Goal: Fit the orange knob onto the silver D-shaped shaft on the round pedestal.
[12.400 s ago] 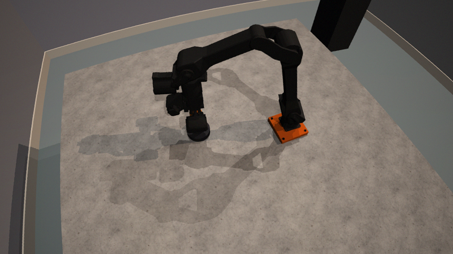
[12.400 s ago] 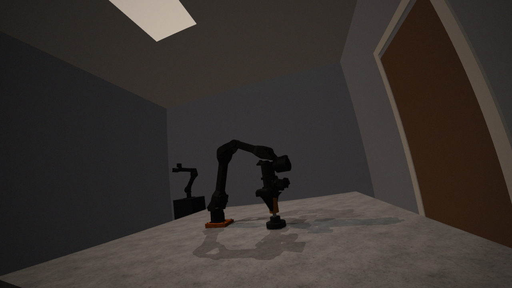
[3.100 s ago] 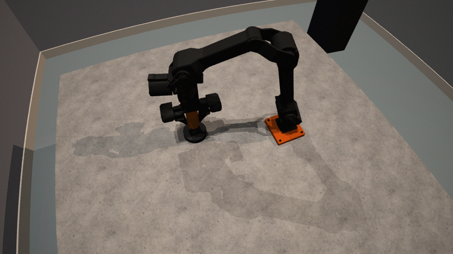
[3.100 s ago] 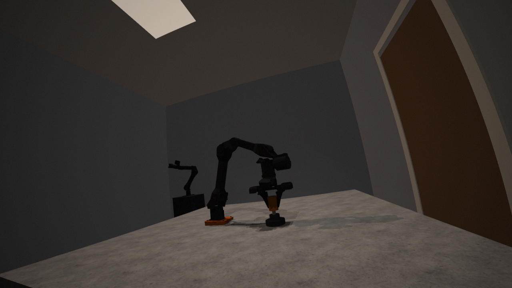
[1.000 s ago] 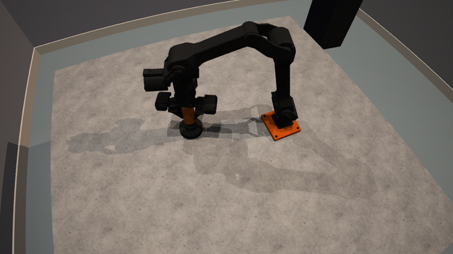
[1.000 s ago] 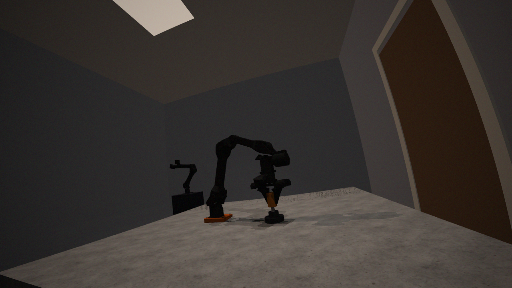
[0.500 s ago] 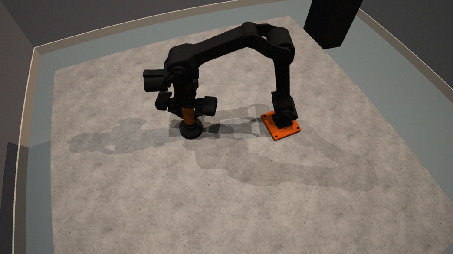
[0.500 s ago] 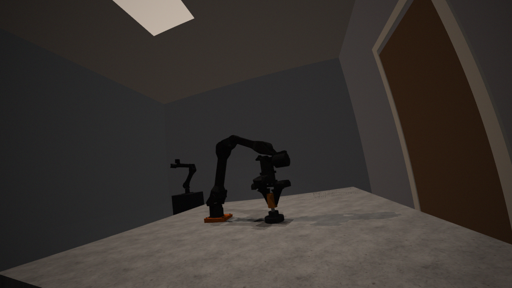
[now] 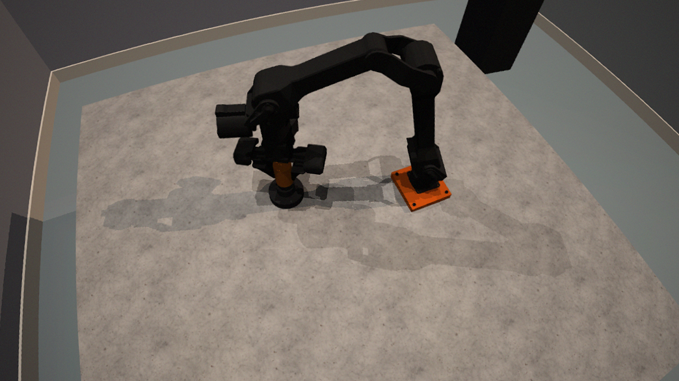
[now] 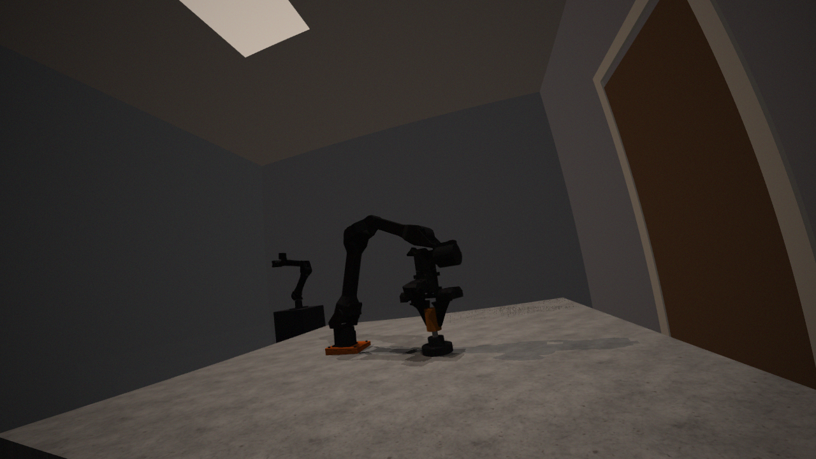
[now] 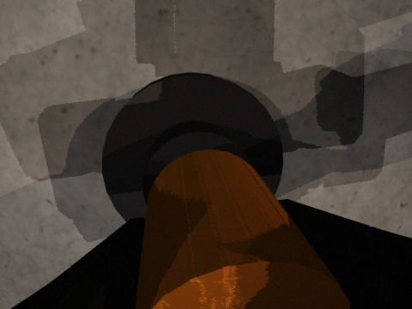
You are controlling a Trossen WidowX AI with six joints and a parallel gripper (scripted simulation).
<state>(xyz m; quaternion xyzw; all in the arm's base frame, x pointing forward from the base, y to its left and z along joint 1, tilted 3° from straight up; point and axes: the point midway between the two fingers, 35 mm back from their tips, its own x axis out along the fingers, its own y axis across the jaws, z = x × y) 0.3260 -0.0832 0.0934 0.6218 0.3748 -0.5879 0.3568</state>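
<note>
The round black pedestal is 4 cm below my gripper tip. Round my gripper tip: orange knob (3 cm above).
</note>
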